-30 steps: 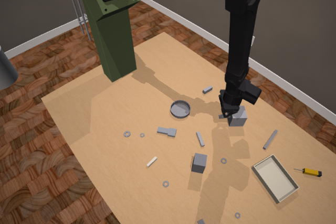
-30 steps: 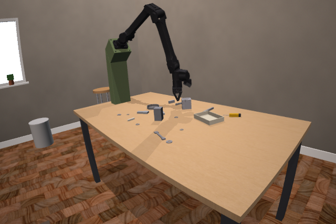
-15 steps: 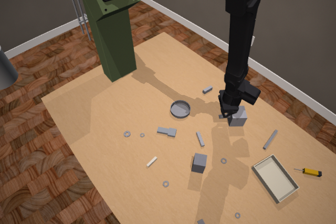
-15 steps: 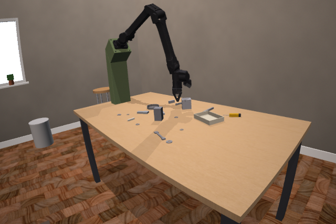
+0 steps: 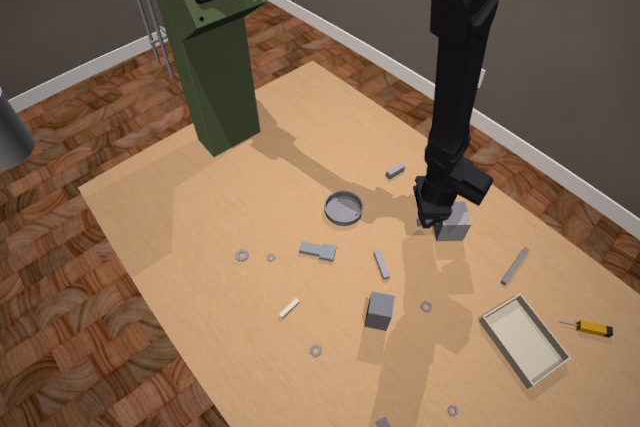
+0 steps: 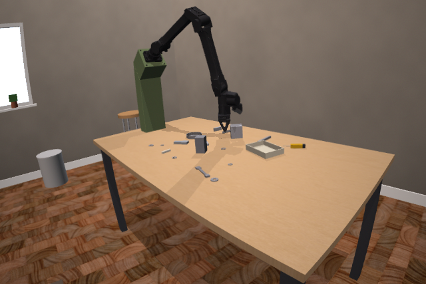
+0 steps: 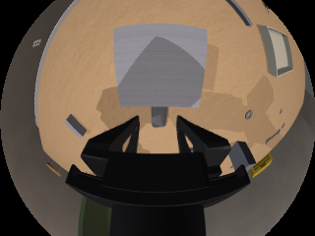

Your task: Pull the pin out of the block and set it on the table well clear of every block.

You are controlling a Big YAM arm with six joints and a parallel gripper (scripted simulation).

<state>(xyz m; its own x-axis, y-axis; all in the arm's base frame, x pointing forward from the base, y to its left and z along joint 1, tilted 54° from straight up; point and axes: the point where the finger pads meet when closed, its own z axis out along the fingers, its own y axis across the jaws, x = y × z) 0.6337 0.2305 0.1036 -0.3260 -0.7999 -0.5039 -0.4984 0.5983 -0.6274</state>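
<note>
Now: hand 3 cm short of the light grey block, 5 cm to the right of it and 1 cm above it. Round my hand: round dish: 15 cm behind, 13 cm to the right, 4 cm below; long bar: 21 cm ahead, 12 cm to the left, 5 cm below; flat bar: 2 cm ahead, 14 cm to the right, 4 cm below.
</note>
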